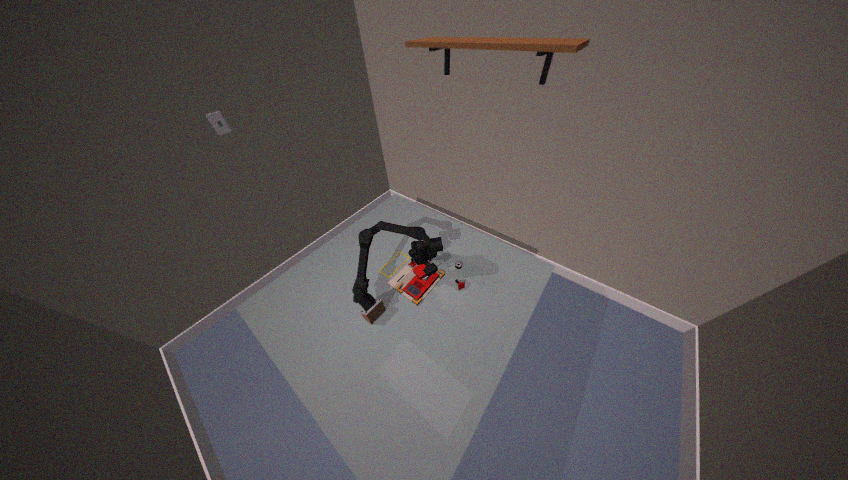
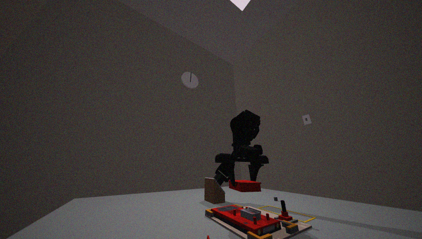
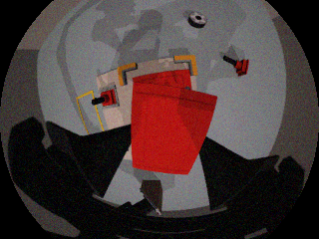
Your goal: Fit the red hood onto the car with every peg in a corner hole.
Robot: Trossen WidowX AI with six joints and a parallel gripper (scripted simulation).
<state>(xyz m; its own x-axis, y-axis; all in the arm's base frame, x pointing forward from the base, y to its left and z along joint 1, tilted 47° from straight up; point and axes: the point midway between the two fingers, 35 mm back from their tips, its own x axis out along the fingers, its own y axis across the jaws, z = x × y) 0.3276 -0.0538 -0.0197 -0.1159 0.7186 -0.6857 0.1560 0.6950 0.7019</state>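
My gripper tip is 8 cm above the grey engine block, 1 cm to the right of it and 1 cm short of it. The rest, counted from my gripper tip: grey wheel (21 cm ahead, 10 cm below, 7 cm to the right); then red hood (1 cm above).
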